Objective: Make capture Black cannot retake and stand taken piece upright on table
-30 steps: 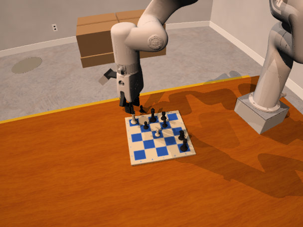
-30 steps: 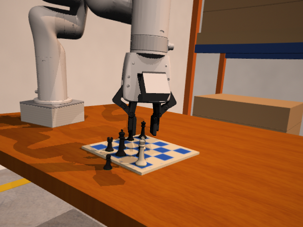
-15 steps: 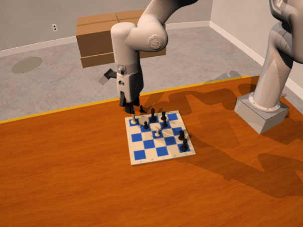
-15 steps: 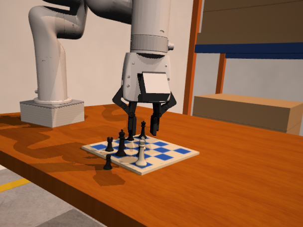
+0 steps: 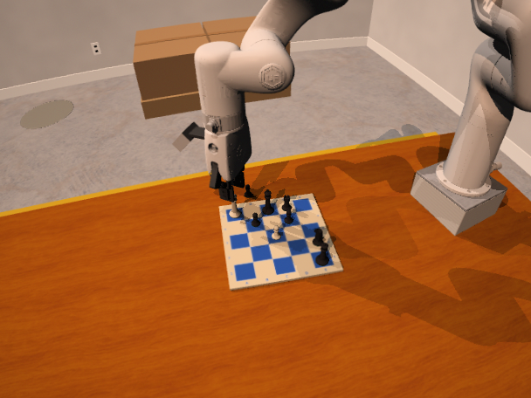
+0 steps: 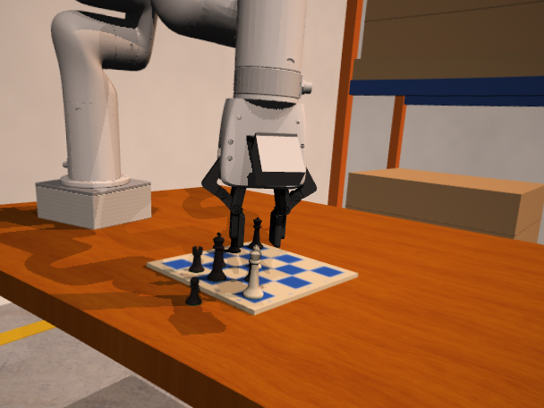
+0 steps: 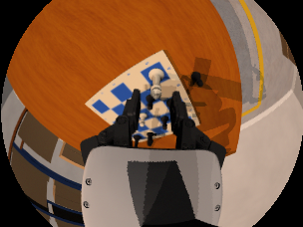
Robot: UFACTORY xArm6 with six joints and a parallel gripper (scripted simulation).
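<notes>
Right now the tall white piece is 50 mm below my hand. From my hand the other things lie so: white pawn: 70 mm behind, 90 mm to the left, 70 mm below; blue-and-cream chessboard: 70 mm behind, 90 mm to the left, 90 mm below; black tall piece: 70 mm behind, 10 mm to the left, 50 mm below.
</notes>
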